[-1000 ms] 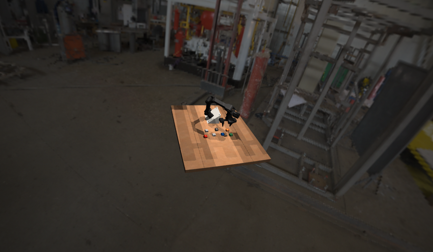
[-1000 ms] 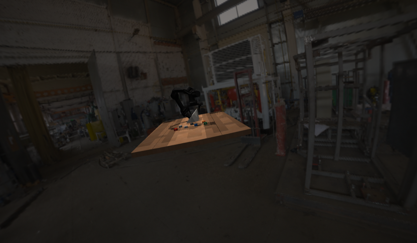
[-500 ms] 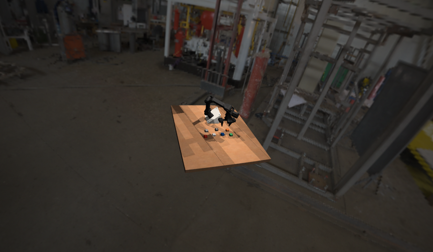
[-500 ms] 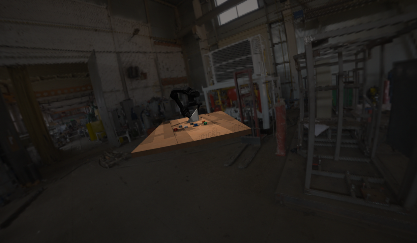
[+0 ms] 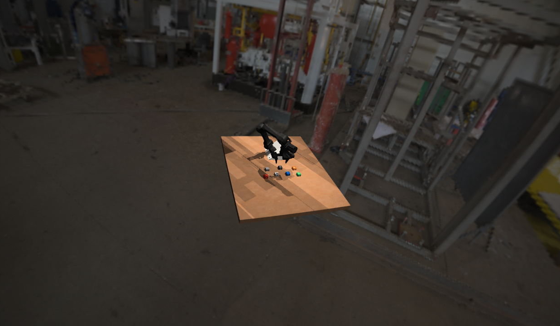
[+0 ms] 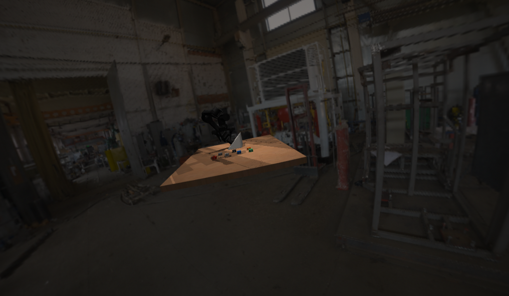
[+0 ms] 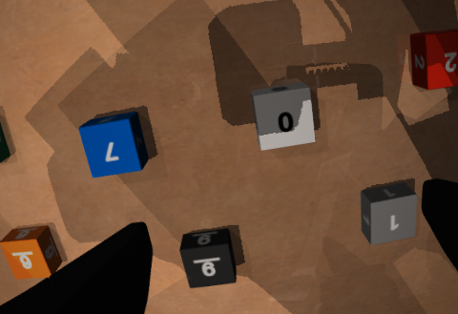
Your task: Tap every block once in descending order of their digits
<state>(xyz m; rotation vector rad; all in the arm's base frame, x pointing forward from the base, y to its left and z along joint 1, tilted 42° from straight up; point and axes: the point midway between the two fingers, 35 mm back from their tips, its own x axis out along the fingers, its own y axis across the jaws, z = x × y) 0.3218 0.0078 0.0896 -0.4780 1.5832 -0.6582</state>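
Now: gripper tip 12 cm above the black block, 9 cm past it and 5 cm to the right of it. Also, from my gripper tip: blue block: 12 cm below, 9 cm to the left; grey block: 12 cm below, 8 cm to the right, 8 cm behind; white block: 12 cm below, 2 cm to the right.
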